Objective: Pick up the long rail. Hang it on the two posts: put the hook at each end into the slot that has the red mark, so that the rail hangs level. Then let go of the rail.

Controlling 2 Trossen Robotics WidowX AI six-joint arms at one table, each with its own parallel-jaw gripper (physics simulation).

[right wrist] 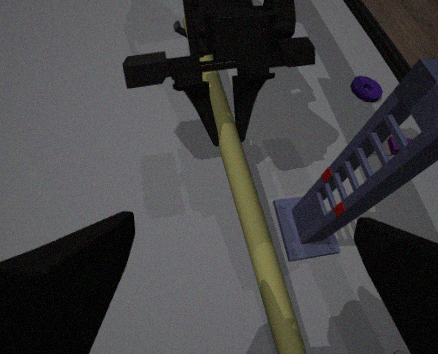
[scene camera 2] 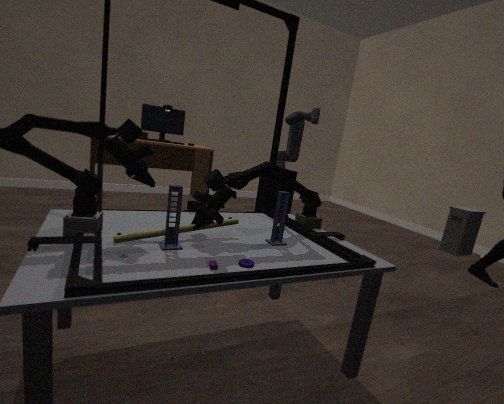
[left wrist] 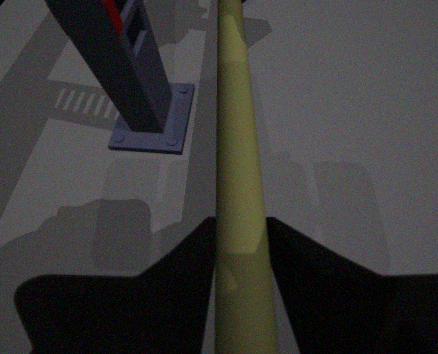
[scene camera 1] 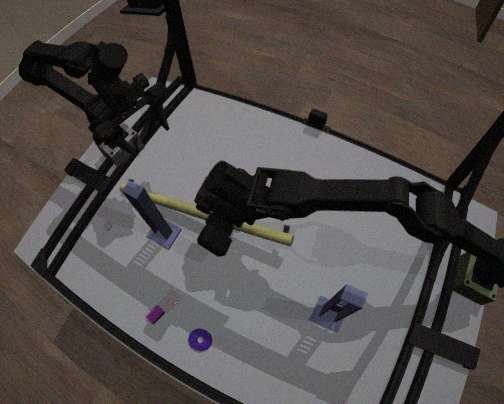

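Pixels of known places: left gripper, fingertip midpoint: [right wrist: 228,143] [scene camera 2: 192,228] [left wrist: 240,225] [scene camera 1: 209,216]; right gripper, fingertip midpoint: [right wrist: 246,226] [scene camera 2: 154,185] [scene camera 1: 152,142]; left arm's base, link origin: [scene camera 2: 309,215] [scene camera 1: 484,274]; right arm's base, link origin: [scene camera 2: 84,214].
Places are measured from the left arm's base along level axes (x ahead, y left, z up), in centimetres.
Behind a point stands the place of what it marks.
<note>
The long yellow rail [scene camera 1: 265,234] {x 51.8, y 16.4, z 1.0 cm} [scene camera 2: 145,235] {x 82.6, y 22.0, z -3.2 cm} [left wrist: 240,150] {x 69.2, y 18.5, z -0.7 cm} [right wrist: 250,215] {x 74.3, y 18.9, z -1.3 cm} is held above the table, behind the posts in scene camera 2. Small dark hooks [scene camera 1: 286,228] {x 48.7, y 13.0, z 0.8 cm} [scene camera 2: 119,234] {x 90.8, y 20.0, z -3.6 cm} stick out near its ends. My left gripper [left wrist: 240,225] {x 65.5, y 18.0, z -1.8 cm} [right wrist: 228,143] {x 65.5, y 18.0, z -1.8 cm} is shut on the rail's middle stretch. My right gripper [scene camera 1: 151,140] {x 80.1, y 14.7, z 13.2 cm} [scene camera 2: 144,181] [right wrist: 246,226] {x 80.1, y 14.7, z 13.2 cm} is open and empty, above and apart from the rail near its left end in scene camera 1. The left post [scene camera 1: 150,212] {x 72.4, y 26.7, z 8.7 cm} [scene camera 2: 173,220] {x 74.0, y 25.1, z 3.0 cm} [left wrist: 115,65] {x 72.5, y 25.8, z 1.3 cm} [right wrist: 370,165] {x 74.8, y 25.3, z 8.5 cm} stands beside the rail, with red marks by a low slot. The right post [scene camera 1: 347,305] {x 30.1, y 22.8, z 4.6 cm} [scene camera 2: 280,220] {x 30.3, y 22.5, z 3.6 cm} stands farther right.
A purple ring [scene camera 1: 200,340] {x 51.8, y 43.0, z -4.8 cm} [scene camera 2: 246,263] {x 53.2, y 44.2, z -4.7 cm} [right wrist: 366,88] {x 52.1, y 43.3, z -5.7 cm} and a magenta block [scene camera 1: 155,314] {x 64.0, y 43.7, z -4.3 cm} [scene camera 2: 213,265] {x 64.7, y 45.6, z -4.2 cm} lie near the front of the table. Dark frame bars run along the table's edges, with uprights at its sides. A desk with a monitor [scene camera 2: 163,120] stands behind.
</note>
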